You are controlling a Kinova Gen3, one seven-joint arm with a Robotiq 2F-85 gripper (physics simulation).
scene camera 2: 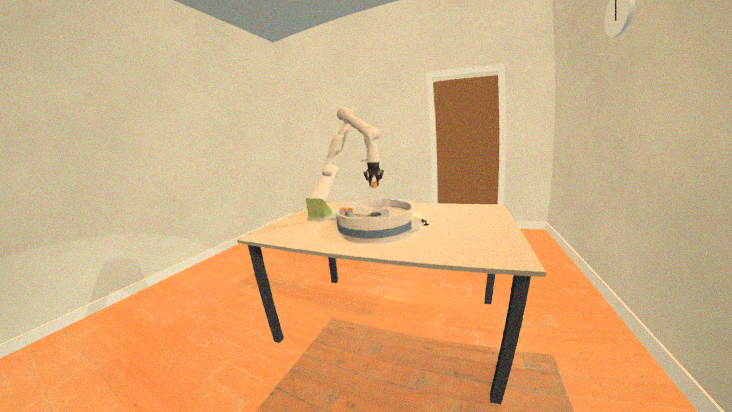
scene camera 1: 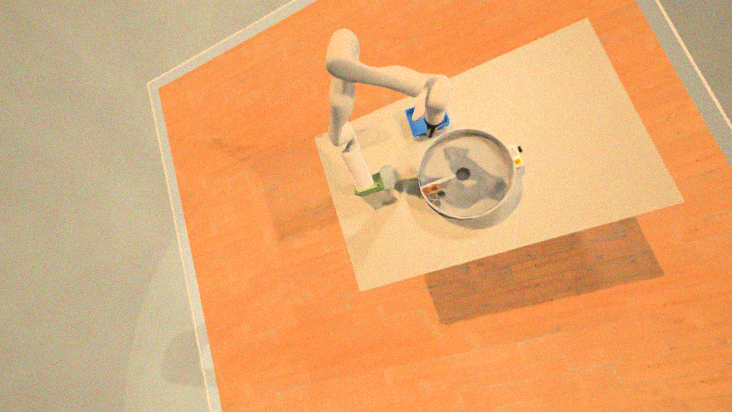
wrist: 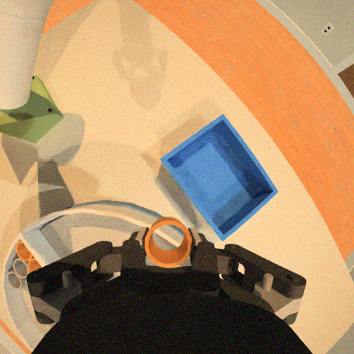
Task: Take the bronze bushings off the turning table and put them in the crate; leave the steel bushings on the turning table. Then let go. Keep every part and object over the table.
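My gripper is shut on a bronze bushing, an upright orange ring, high above the table between the crate and the turning table. The crate is blue, open-topped and looks empty; it does not show in scene camera 2. The round turning table carries two bronze bushings beside its divider; one bronze bushing and another bronze bushing show in the wrist view. Grey steel bushings stand against them, partly hidden by the gripper in the wrist view.
The arm's green base bracket stands left of the turning table. A small white box with a yellow patch sits at the turning table's right side. The turning table has a raised rim and a straight divider wall.
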